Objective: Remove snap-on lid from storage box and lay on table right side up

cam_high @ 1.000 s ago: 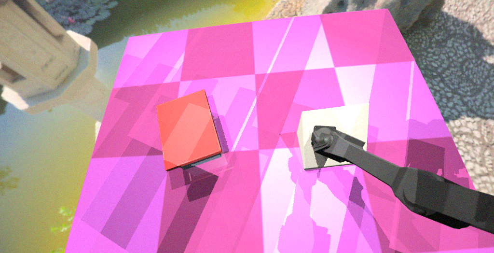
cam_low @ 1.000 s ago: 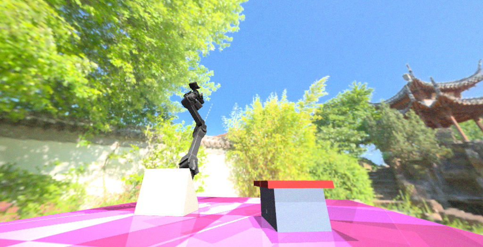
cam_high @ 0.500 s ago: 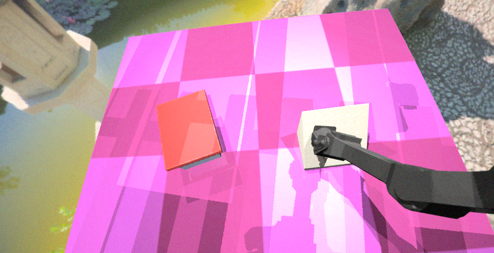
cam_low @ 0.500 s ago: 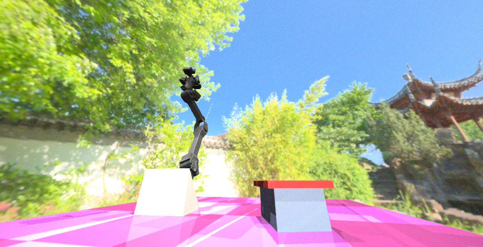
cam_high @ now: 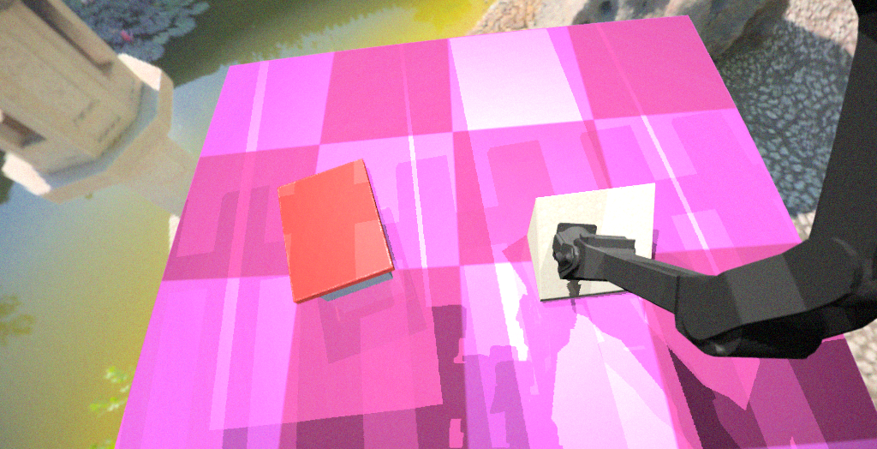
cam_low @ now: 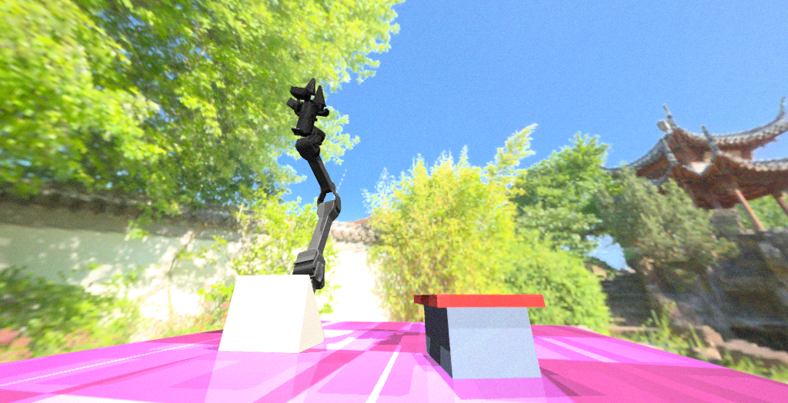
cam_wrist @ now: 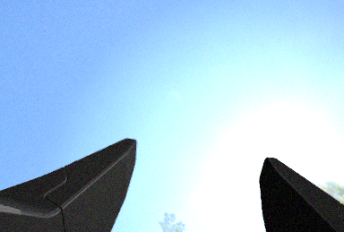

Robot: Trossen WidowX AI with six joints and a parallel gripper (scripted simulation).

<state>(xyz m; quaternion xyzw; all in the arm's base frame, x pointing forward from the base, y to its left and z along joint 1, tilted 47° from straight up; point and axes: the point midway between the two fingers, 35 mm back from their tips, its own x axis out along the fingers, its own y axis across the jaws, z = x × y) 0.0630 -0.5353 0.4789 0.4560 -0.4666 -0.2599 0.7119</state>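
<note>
My gripper tip is now 45 cm short of the lid, 1 cm to the right of it and 74 cm above it. Round my gripper tip: grey storage box (45 cm ahead, 1 cm to the left, 79 cm below).
</note>
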